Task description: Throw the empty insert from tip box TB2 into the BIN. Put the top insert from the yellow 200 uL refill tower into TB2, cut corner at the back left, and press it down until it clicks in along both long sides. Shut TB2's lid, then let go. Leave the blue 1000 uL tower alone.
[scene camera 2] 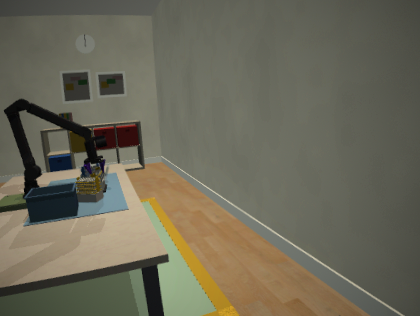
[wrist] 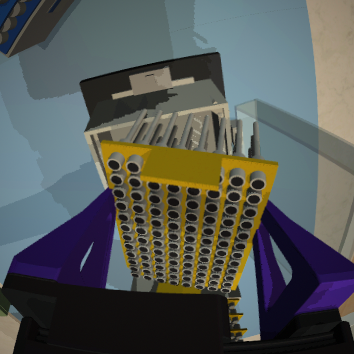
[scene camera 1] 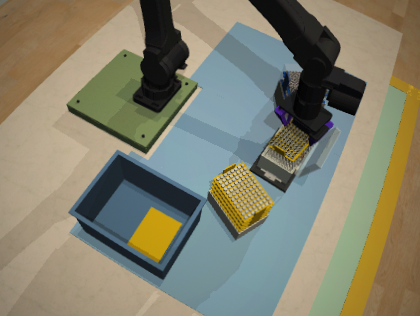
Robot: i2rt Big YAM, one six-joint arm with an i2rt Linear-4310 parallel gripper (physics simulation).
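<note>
My gripper (scene camera 1: 305, 125) (scene camera 2: 94, 165) (wrist: 184, 197) is shut on the long sides of a yellow insert full of grey tips (scene camera 1: 290, 142). The insert is above the open grey box TB2 (scene camera 1: 276, 167) (wrist: 110, 117), skewed to its rim in the wrist view. Its tips point down; the rightmost ones show to the right of the box wall there. The cut corner cannot be made out. TB2's clear lid (scene camera 1: 322, 152) (wrist: 300, 122) stands open. The yellow refill tower (scene camera 1: 241, 192) (scene camera 2: 89, 185) stands beside TB2. An empty yellow insert (scene camera 1: 156, 234) lies in the blue bin (scene camera 1: 115, 250) (scene camera 2: 52, 205).
The blue tower (scene camera 1: 286, 82) (wrist: 30, 25) stands behind TB2, partly hidden by the arm. The green base plate (scene camera 1: 107, 100) carries the arm's base on the left. The blue mat (scene camera 1: 215, 105) lies under the boxes, and the table edge is to the right.
</note>
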